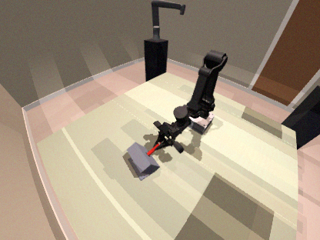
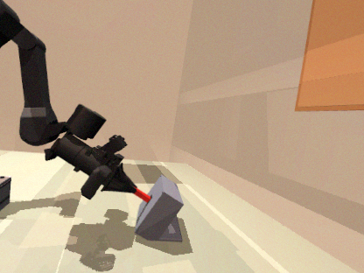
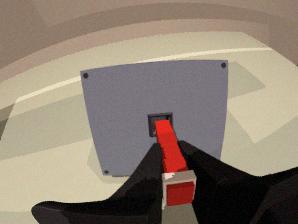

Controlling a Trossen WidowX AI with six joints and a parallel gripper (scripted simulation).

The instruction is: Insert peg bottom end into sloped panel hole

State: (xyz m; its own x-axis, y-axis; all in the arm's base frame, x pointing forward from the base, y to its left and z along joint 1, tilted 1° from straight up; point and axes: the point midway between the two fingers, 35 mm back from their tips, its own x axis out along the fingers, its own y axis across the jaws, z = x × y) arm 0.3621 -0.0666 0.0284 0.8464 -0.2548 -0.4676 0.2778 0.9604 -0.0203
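Right now my gripper tip is 6 cm short of the sloped grey panel, 2 cm to the left of it and 3 cm above it. Also, from my gripper tip: red square peg 2 cm behind, 1 cm above.
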